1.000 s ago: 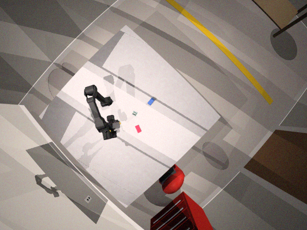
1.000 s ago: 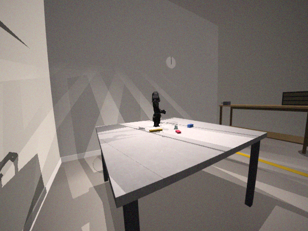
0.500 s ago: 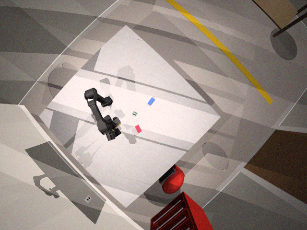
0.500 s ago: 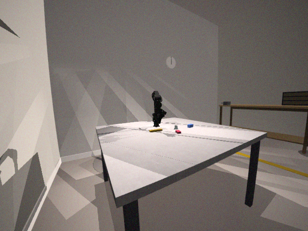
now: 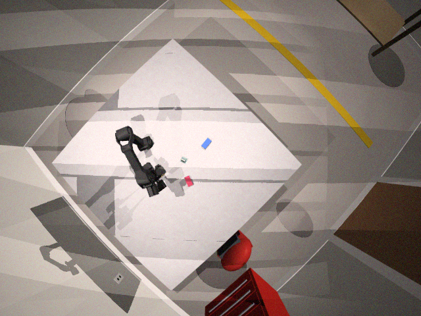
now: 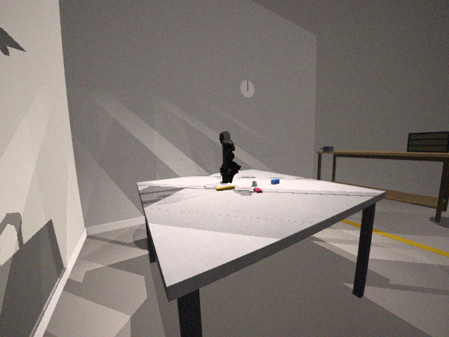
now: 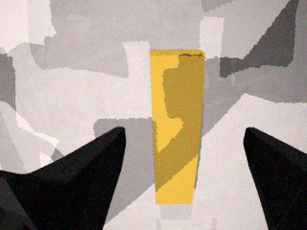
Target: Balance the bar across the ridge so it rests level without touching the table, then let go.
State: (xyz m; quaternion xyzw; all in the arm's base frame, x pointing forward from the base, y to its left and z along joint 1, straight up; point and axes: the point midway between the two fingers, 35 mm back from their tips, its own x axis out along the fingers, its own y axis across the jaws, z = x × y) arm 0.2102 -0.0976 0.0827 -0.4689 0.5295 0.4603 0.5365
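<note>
The yellow bar lies 4 cm below my gripper tip, 3 cm to the right of it and 1 cm behind it. The rest, counted from my gripper tip: pink block: 16 cm ahead, 12 cm to the left, 4 cm below; then blue block: 38 cm to the left, 7 cm ahead, 3 cm below.
</note>
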